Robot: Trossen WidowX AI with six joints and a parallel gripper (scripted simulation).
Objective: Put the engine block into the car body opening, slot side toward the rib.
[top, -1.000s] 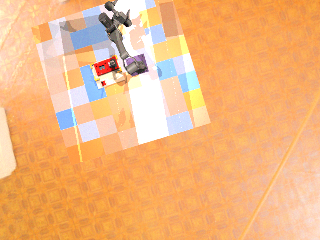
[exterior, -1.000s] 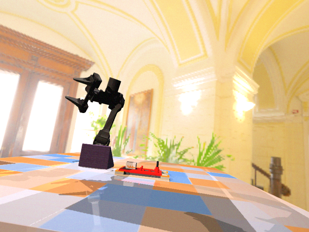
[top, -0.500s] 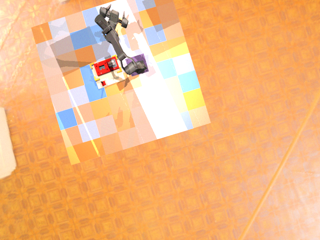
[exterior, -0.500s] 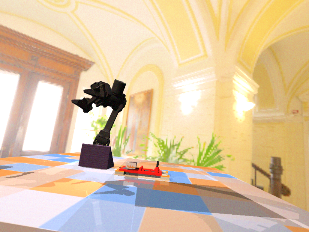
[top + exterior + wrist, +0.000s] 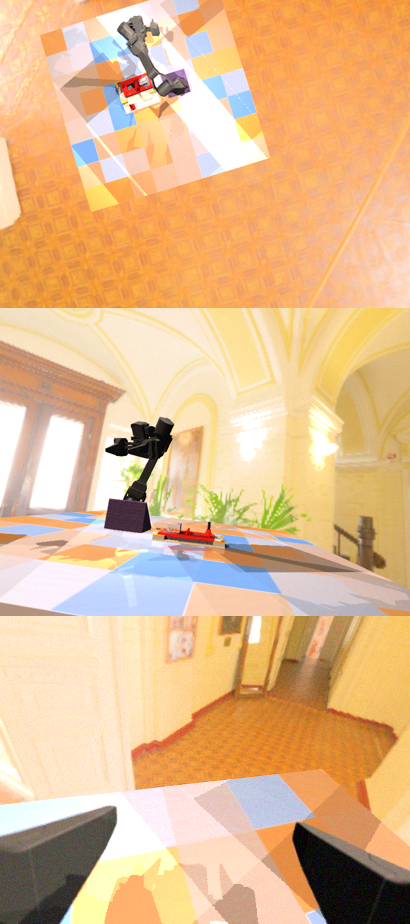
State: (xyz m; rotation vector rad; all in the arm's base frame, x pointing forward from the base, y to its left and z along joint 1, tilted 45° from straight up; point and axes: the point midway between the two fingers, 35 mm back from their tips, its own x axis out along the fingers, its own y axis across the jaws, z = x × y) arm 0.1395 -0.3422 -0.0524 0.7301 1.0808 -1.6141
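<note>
My gripper tip is 13 cm short of the grey engine block, 25 cm to the right of it and 23 cm above it. Also, from my gripper tip: beige base plate (20 cm ahead, 28 cm to the left, 26 cm below).
</note>
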